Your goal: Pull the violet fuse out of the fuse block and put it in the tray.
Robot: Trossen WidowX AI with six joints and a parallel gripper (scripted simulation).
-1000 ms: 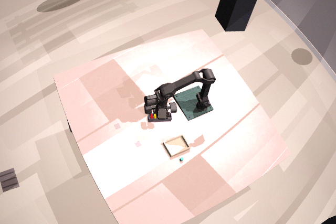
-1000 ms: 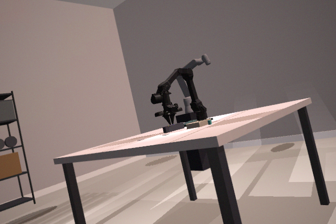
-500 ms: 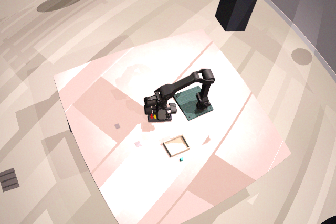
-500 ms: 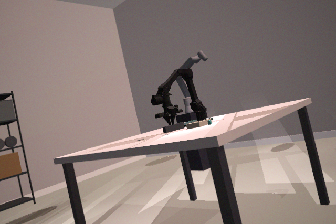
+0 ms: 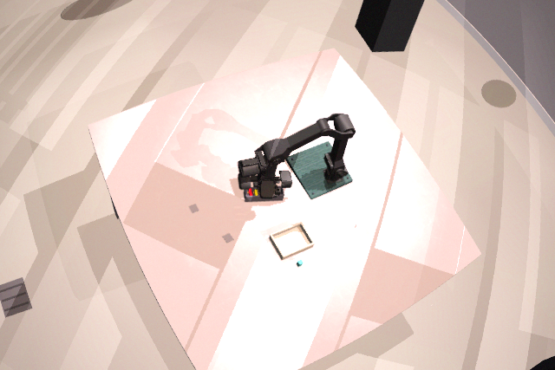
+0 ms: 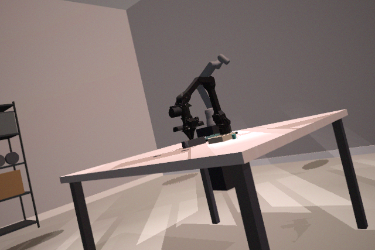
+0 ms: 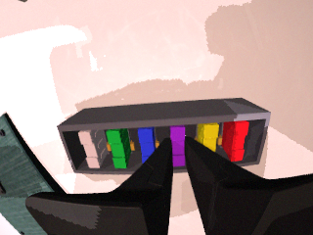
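The blue fuse is 2 cm behind my gripper tip and 1 cm below it. Also, from my gripper tip: violet fuse (1 cm below); then yellow fuse (2 cm ahead, 1 cm below); then green fuse (4 cm behind, 1 cm to the left, 1 cm below).
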